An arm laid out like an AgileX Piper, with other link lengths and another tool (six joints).
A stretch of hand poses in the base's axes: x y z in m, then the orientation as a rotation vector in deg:
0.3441, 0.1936, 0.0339, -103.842, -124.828, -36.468
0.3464, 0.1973, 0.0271, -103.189, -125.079, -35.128
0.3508, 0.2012, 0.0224, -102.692, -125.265, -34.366
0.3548, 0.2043, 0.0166, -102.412, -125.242, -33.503
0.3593, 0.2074, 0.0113, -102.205, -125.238, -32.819
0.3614, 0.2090, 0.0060, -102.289, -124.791, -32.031
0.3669, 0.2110, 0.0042, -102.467, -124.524, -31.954
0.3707, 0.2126, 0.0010, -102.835, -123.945, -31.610
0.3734, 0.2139, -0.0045, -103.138, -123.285, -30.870
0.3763, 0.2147, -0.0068, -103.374, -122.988, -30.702
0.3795, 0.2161, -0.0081, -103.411, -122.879, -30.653
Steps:
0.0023, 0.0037, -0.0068, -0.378, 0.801, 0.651
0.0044, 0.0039, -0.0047, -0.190, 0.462, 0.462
0.0040, 0.0031, -0.0058, -0.210, 0.582, 0.279
0.0045, 0.0031, -0.0053, -0.183, 0.447, 0.216
0.0021, 0.0016, -0.0053, -0.107, 0.691, -0.082
0.0055, 0.0020, -0.0018, 0.039, 0.155, -0.180
0.0038, 0.0016, -0.0032, 0.019, 0.439, -0.358
0.0027, 0.0013, -0.0055, -0.071, 0.728, -0.292
0.0029, 0.0008, -0.0023, -0.011, 0.205, -0.216
0.0032, 0.0014, -0.0013, 0.024, 0.083, -0.050

